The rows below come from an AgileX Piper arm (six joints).
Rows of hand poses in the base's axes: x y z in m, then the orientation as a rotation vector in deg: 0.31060, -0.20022, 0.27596, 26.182, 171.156, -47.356; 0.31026, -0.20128, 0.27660, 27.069, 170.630, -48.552; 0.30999, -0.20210, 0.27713, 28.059, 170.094, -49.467; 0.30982, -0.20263, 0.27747, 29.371, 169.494, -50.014; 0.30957, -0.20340, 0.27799, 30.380, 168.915, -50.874; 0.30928, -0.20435, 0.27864, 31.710, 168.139, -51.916; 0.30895, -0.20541, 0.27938, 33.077, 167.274, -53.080; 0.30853, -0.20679, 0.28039, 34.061, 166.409, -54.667; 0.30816, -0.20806, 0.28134, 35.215, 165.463, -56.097; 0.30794, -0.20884, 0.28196, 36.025, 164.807, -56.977
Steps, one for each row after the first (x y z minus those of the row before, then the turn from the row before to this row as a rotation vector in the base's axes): -0.00034, -0.00106, 0.00064, -0.822, -0.087, -0.579; -0.00027, -0.00082, 0.00053, -0.662, -0.186, -0.627; -0.00017, -0.00053, 0.00034, -0.465, -0.374, -0.801; -0.00025, -0.00077, 0.00052, -0.642, -0.221, -0.638; -0.00029, -0.00095, 0.00065, -0.798, -0.322, -0.838; -0.00033, -0.00106, 0.00074, -0.893, -0.335, -0.867; -0.00042, -0.00138, 0.00101, -1.138, -0.140, -0.665; -0.00037, -0.00127, 0.00095, -1.074, -0.256, -0.756; -0.00022, -0.00078, 0.00062, -0.683, -0.212, -0.524
